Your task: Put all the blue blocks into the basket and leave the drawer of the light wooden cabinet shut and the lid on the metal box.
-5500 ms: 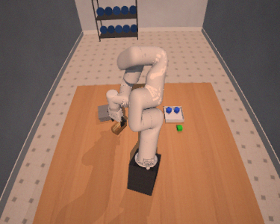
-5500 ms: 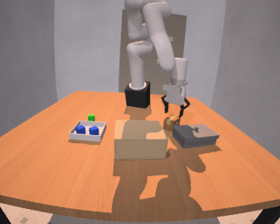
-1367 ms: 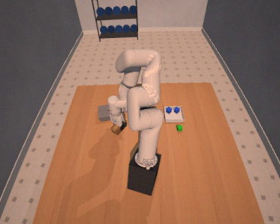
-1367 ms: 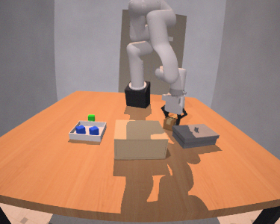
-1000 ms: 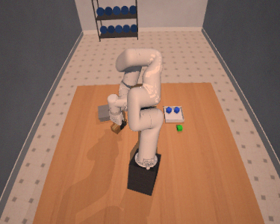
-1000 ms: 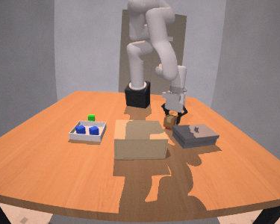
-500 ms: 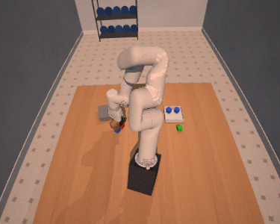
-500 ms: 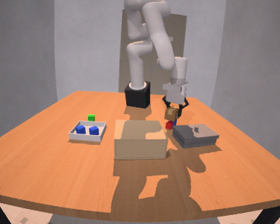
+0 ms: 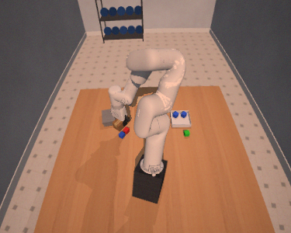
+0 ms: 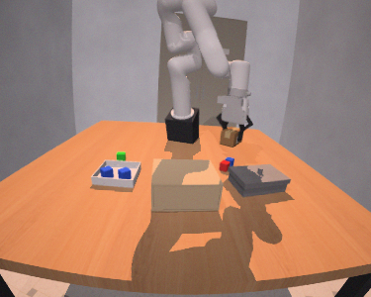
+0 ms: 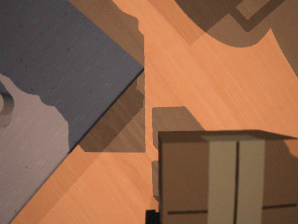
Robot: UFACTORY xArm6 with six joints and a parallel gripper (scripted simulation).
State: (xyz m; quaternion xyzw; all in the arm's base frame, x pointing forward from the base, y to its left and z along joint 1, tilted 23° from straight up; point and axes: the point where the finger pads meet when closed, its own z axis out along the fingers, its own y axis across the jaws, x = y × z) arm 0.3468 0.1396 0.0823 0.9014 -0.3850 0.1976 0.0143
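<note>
My hand is 44 cm to the left of the green block, 13 cm above it and 11 cm past it. The rest, counted from my hand: small brown box: right at my hand; then grey metal box: 16 cm ahead, 12 cm below, 5 cm to the left; then red block: 13 cm below, 2 cm to the right, 1 cm ahead.
</note>
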